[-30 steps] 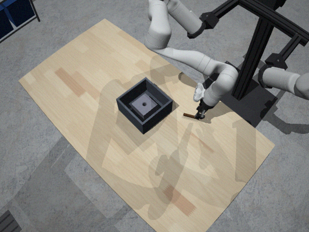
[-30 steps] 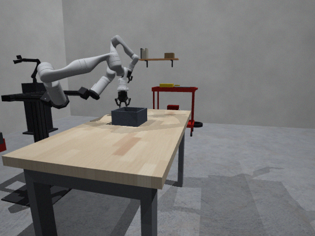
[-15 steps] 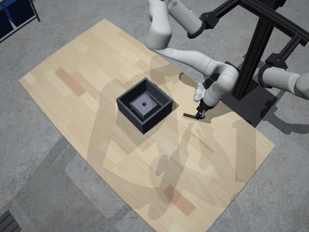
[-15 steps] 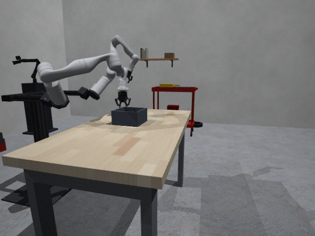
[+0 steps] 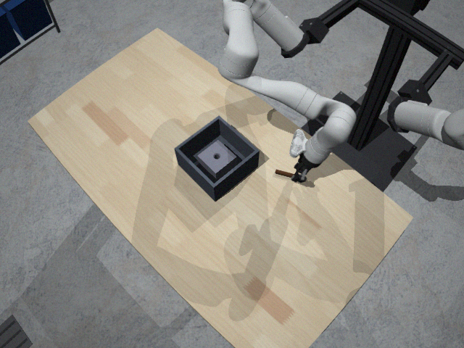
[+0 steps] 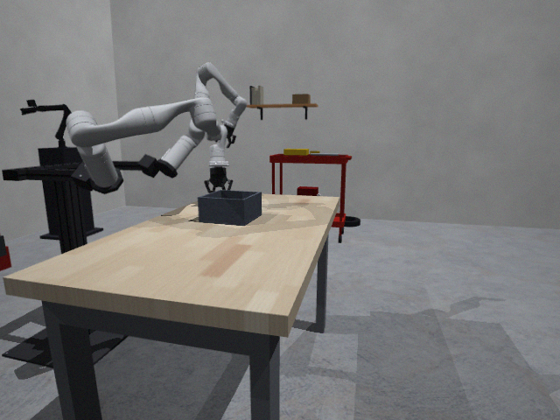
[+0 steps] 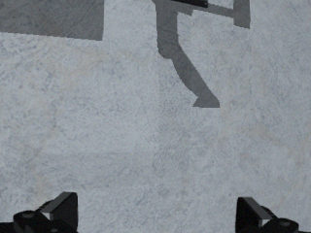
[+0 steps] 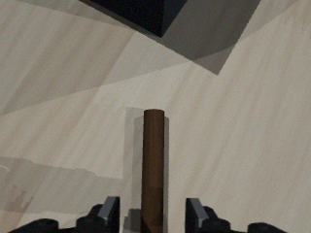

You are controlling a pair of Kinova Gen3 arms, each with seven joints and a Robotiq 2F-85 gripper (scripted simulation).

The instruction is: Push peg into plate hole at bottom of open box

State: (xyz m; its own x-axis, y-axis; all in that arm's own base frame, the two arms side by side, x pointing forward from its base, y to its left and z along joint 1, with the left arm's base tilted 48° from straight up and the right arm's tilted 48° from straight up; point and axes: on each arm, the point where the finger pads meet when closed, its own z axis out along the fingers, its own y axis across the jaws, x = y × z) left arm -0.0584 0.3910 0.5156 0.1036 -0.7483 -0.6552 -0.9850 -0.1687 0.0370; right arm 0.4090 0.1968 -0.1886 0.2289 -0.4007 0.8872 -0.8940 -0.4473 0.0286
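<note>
Right now the brown peg is 1 cm ahead of my right hand, 3 cm to the right of it and 3 cm below it. The rest, counted from my right hand: dark box: 14 cm ahead, 22 cm to the right, 1 cm below; grey plate: 14 cm ahead, 22 cm to the right, 1 cm above.
</note>
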